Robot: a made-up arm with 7 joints. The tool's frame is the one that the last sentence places.
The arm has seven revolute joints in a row. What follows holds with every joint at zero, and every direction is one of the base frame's.
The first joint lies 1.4 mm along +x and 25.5 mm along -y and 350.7 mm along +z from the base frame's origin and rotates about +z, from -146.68 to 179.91 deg.
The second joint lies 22.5 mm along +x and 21.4 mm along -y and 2.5 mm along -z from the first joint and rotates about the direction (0, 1, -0.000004), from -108.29 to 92.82 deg.
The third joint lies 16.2 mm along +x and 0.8 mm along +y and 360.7 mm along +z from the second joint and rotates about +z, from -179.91 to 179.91 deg.
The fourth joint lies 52.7 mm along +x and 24.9 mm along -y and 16.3 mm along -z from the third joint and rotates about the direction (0, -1, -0.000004), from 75.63 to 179.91 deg.
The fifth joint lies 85.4 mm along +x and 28.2 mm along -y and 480.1 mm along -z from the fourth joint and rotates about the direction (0, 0.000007, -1), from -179.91 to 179.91 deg.
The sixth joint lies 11.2 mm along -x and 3.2 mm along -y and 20.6 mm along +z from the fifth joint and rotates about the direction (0, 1, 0.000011), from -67.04 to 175.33 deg.
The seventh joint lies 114.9 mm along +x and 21.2 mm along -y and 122.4 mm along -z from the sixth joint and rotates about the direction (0, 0.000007, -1), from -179.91 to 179.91 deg.
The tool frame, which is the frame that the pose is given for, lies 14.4 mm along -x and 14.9 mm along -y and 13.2 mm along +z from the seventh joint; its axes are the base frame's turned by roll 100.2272, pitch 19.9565 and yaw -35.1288 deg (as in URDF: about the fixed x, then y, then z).
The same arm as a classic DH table. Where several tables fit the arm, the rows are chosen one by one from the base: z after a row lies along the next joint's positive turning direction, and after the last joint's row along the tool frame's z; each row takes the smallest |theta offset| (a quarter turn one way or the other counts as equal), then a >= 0, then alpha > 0; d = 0 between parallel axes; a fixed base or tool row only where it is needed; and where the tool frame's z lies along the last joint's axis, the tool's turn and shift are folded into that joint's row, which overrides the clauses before.
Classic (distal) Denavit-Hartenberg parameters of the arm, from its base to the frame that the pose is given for. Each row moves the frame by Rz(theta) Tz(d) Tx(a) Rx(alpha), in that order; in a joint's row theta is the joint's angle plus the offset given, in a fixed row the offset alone. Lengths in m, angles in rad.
base (fixed): theta0 -1.5159  d 0  a 0.0255  alpha 0
joint 1: theta0 1.5159  d 0.3482  a 0.0225  alpha -1.5708
joint 2: theta0 0  d -0.0206  a 0.0162  alpha 1.5708
joint 3: theta0 0  d 0.3444  a 0.0527  alpha 1.5708
joint 4: theta0 0  d 0.0531  a 0.0854  alpha 1.5708
joint 5: theta0 0  d 0.4595  a -0.0112  alpha 1.5708
joint 6: theta0 0  d -0.0244  a 0.1149  alpha -1.5708
joint 7: theta0 0.6746  d 0.1057  a -0.0019  alpha -1.4031
tool (fixed): theta0 -0.3535  d 0.0209  a 0  alpha 0
Joint limits (rad, base to tool): -2.56..3.14 -1.89..1.62 -3.14..3.14 1.32..3.14 -3.14..3.14 -1.1701..3.0601 -3.14..3.14

